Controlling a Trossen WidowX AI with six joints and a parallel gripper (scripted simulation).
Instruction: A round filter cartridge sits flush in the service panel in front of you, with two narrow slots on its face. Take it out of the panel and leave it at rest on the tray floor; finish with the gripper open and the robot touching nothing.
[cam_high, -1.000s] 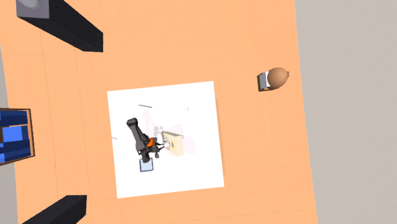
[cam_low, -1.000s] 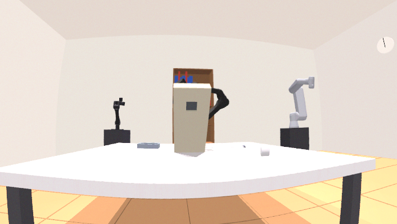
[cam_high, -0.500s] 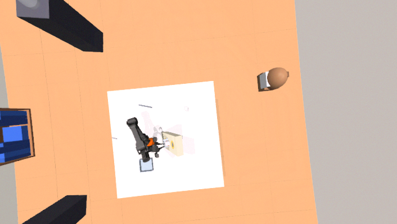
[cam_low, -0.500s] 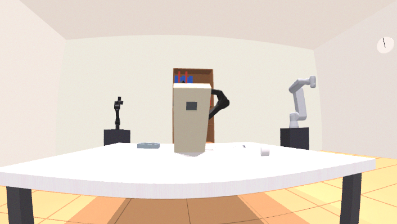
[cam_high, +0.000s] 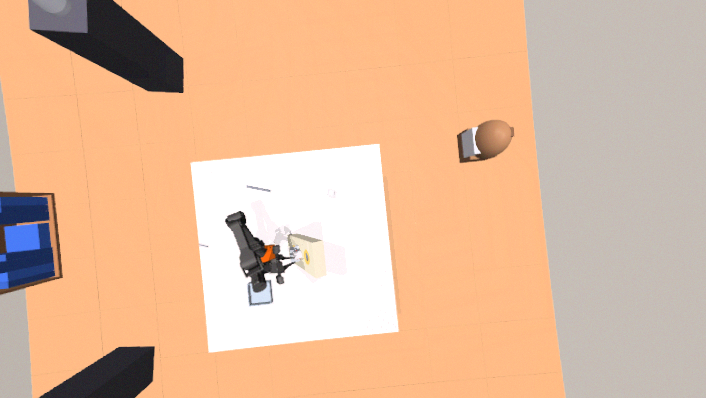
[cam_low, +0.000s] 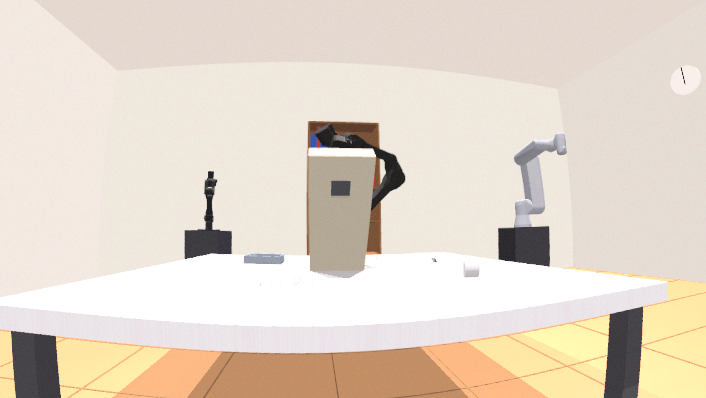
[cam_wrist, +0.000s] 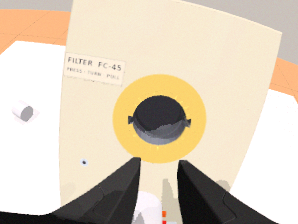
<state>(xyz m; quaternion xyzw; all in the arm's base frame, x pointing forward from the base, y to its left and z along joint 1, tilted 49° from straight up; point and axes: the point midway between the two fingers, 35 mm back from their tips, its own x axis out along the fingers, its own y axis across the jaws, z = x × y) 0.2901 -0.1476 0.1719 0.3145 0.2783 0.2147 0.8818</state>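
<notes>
My gripper tip is 10 cm above the white round filter cartridge and 2 cm past it. Round my gripper tip: small white cylinder (36 cm to the left, 29 cm below, 15 cm ahead); grey square tray (32 cm to the right, 32 cm behind, 30 cm below).
</notes>
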